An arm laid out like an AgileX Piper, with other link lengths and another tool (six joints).
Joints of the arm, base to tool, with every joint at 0 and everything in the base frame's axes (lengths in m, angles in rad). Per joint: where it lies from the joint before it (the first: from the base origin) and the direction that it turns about. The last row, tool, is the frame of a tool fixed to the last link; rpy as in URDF.
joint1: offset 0 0 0.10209 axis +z
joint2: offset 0 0 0 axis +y
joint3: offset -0.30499 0 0.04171 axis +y
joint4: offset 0.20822 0 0.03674 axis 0.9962 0 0.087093
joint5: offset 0 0 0 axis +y
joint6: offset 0.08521 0 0.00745 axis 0.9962 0 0.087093
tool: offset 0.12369 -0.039 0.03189 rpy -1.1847 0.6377 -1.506
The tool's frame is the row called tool.
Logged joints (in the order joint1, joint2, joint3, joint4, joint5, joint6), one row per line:
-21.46 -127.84 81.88 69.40 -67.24 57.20
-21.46 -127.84 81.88 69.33 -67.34 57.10
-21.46 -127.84 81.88 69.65 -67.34 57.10
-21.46 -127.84 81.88 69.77 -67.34 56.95
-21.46 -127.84 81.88 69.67 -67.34 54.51
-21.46 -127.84 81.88 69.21 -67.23 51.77
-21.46 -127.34 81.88 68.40 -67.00 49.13
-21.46 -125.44 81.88 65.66 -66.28 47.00
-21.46 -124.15 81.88 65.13 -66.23 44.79
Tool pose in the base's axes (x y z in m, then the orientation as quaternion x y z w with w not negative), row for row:
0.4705 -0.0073 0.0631 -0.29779 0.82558 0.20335 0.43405
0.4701 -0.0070 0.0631 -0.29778 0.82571 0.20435 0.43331
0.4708 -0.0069 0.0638 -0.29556 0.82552 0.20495 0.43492
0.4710 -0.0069 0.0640 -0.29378 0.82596 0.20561 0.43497
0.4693 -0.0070 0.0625 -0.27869 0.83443 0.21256 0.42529
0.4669 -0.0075 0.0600 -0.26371 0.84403 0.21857 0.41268
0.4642 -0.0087 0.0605 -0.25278 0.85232 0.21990 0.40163
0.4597 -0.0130 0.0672 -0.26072 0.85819 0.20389 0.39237
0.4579 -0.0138 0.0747 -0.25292 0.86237 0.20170 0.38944
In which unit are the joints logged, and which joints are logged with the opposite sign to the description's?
The joints are logged in degrees. Opposite sign: joint2, joint3, joint5, joint6.
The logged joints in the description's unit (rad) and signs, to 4 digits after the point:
-0.3745 2.2312 -1.4291 1.2113 1.1736 -0.9983
-0.3745 2.2312 -1.4291 1.2100 1.1753 -0.9966
-0.3745 2.2312 -1.4291 1.2156 1.1753 -0.9966
-0.3745 2.2312 -1.4291 1.2177 1.1753 -0.9940
-0.3745 2.2312 -1.4291 1.2160 1.1753 -0.9514
-0.3745 2.2312 -1.4291 1.2079 1.1734 -0.9036
-0.3745 2.2225 -1.4291 1.1938 1.1694 -0.8575
-0.3745 2.1893 -1.4291 1.1460 1.1568 -0.8203
-0.3745 2.1668 -1.4291 1.1367 1.1559 -0.7817

